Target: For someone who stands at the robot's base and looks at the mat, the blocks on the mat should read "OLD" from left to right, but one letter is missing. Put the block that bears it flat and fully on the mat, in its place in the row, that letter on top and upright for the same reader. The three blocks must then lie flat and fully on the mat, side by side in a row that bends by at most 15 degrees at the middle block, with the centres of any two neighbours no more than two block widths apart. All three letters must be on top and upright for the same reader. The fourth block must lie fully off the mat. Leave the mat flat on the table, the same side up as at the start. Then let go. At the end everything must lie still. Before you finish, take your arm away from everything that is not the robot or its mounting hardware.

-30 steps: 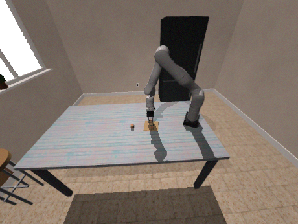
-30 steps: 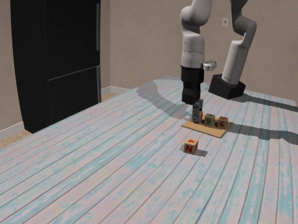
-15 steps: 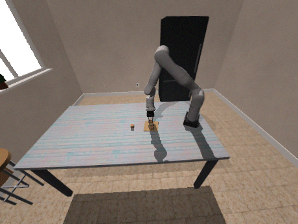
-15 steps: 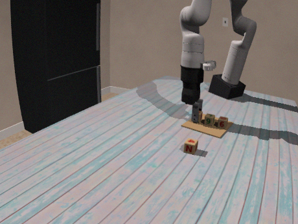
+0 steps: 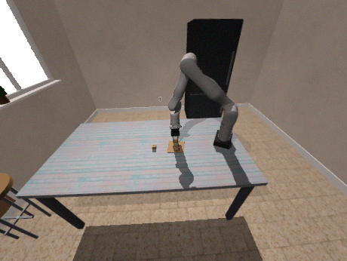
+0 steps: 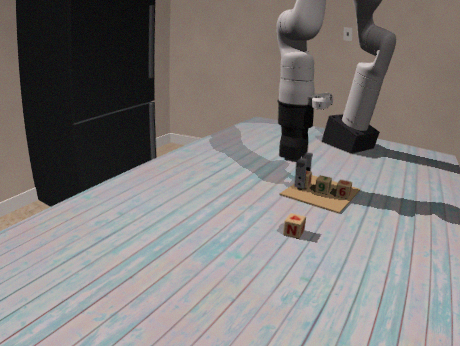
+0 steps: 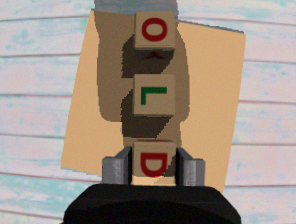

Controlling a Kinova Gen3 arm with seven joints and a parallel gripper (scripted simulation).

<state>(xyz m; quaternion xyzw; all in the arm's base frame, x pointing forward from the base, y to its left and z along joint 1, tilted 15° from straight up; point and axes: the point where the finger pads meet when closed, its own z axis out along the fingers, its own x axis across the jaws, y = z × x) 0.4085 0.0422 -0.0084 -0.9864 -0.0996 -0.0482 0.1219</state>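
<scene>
Right now the red d block is right at my hand. Round my hand: green l block (5 cm to the left, 1 cm below, 1 cm behind); tan mat (5 cm to the left, 3 cm below, 1 cm behind); red o block (10 cm to the left, 2 cm behind, 1 cm below).
</scene>
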